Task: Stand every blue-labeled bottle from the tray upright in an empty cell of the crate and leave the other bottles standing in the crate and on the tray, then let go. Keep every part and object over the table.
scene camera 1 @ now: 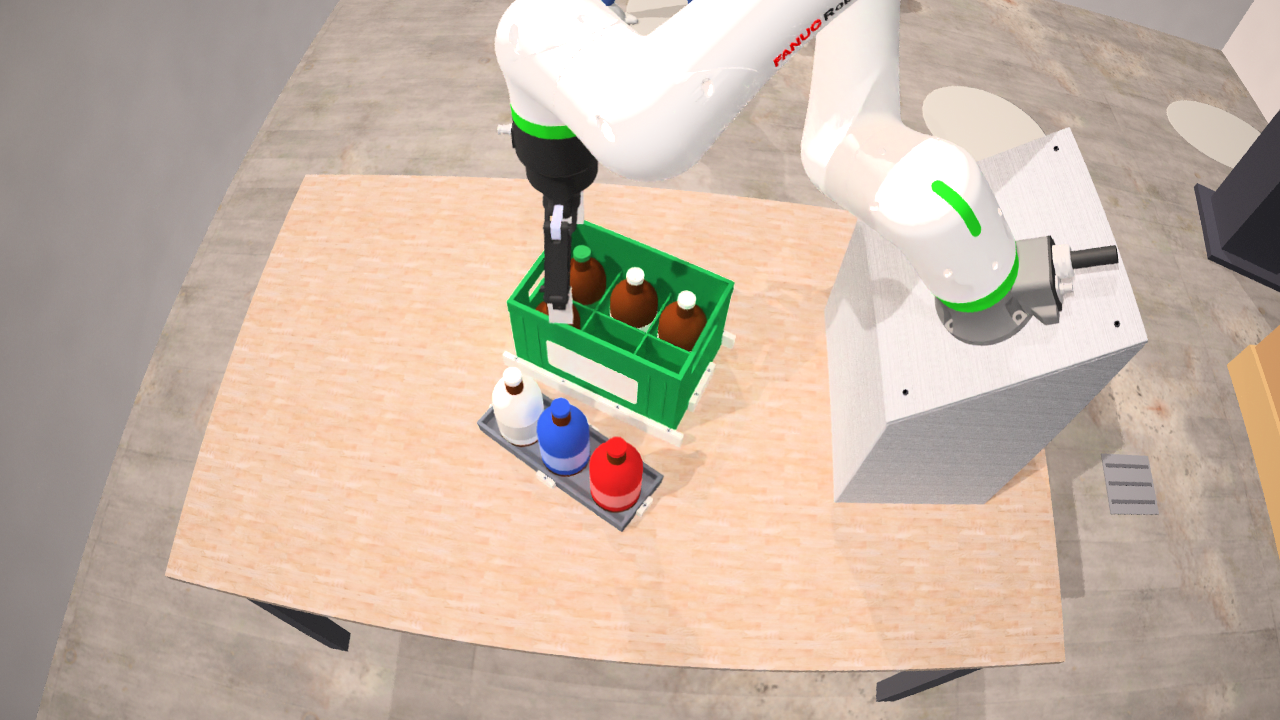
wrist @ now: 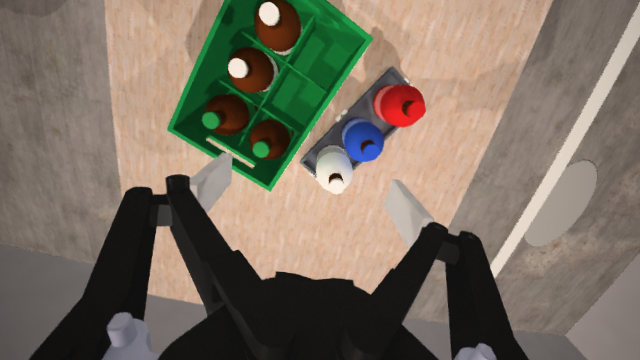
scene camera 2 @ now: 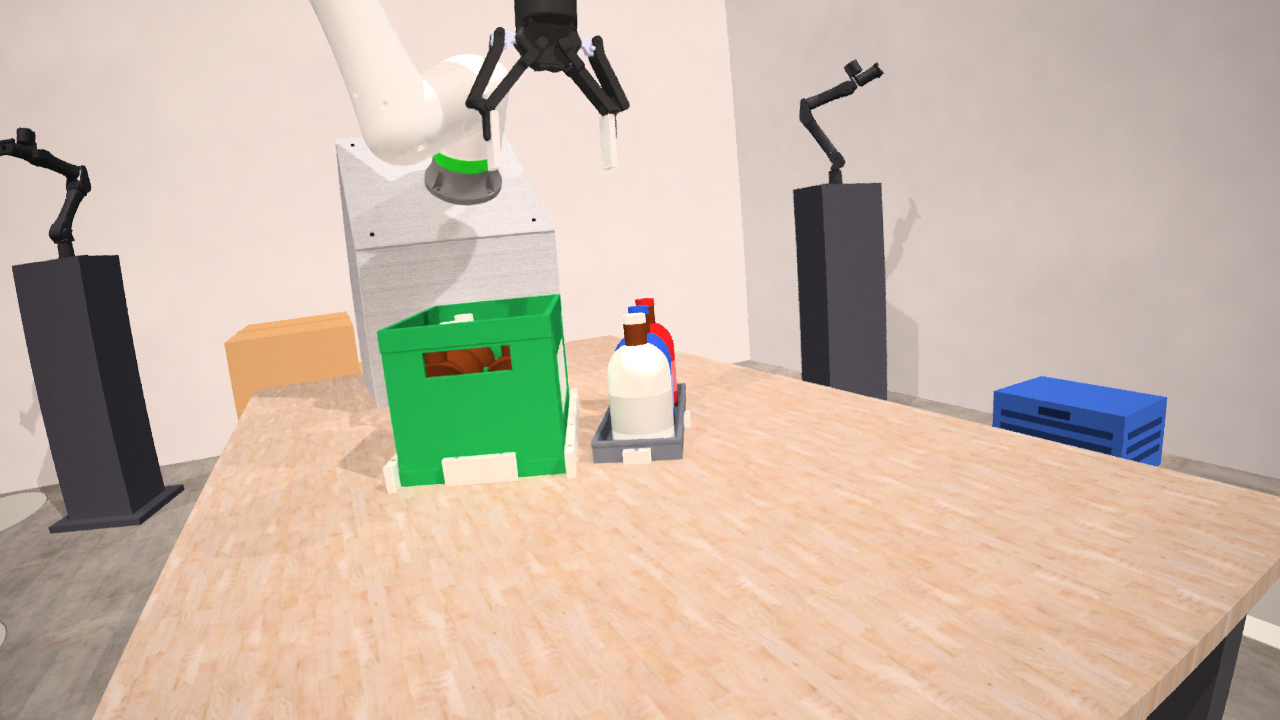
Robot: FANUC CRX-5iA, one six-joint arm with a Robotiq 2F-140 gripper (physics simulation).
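Where they show: gripper, fingertip midpoint: (wrist: 312,180) (scene camera 2: 554,168); arm's base at its link origin: (scene camera 1: 988,293) (scene camera 2: 463,182).
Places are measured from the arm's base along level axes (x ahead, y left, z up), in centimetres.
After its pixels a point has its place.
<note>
My gripper (scene camera 1: 570,259) @(x 51.2, y 13.5, z -4.5 cm) (scene camera 2: 551,165) @(x 51.2, y 13.5, z -4.5 cm) (wrist: 312,180) @(x 51.2, y 13.5, z -4.5 cm) is open and empty, high above the crate and tray. The blue-labeled bottle (scene camera 1: 563,438) @(x 48.0, y 25.0, z -26.6 cm) (scene camera 2: 657,342) @(x 51.5, y 24.3, z -26.8 cm) (wrist: 361,140) @(x 48.7, y 21.1, z -25.9 cm) stands upright on the grey tray (scene camera 1: 580,483) @(x 45.4, y 26.3, z -37.8 cm) (scene camera 2: 608,453) @(x 61.1, y 15.7, z -37.1 cm) (wrist: 392,77) @(x 35.6, y 23.1, z -37.8 cm), between the white bottle (scene camera 1: 517,413) @(x 55.7, y 23.5, z -27.5 cm) (scene camera 2: 640,389) @(x 60.8, y 19.9, z -30.3 cm) (wrist: 334,167) @(x 55.4, y 19.4, z -26.3 cm) and the red bottle (scene camera 1: 615,474) @(x 39.5, y 27.6, z -26.3 cm) (scene camera 2: 664,349) (wrist: 397,105) @(x 40.7, y 23.5, z -26.1 cm). The green crate (scene camera 1: 662,402) @(x 37.5, y 13.8, z -28.9 cm) (scene camera 2: 478,411) @(x 61.4, y 2.0, z -30.5 cm) (wrist: 321,113) @(x 47.3, y 12.5, z -20.8 cm) stands beside it. It holds two brown bottles with green caps and two with white caps. Two adjoining cells in the row nearer the tray are empty.
White brackets sit along the bases of the crate and tray on the wooden table (scene camera 1: 358,447) @(x 80.8, y 34.2, z -38.3 cm) (scene camera 2: 716,573) @(x 89.3, y 19.2, z -38.3 cm). The arm's metal pedestal (scene camera 1: 930,456) @(x -1.1, y 13.6, z -20.3 cm) (scene camera 2: 447,268) @(x 13.8, y -3.5, z -15.9 cm) stands to the right of the crate in scene camera 1. The crate walls rise around its bottles.
</note>
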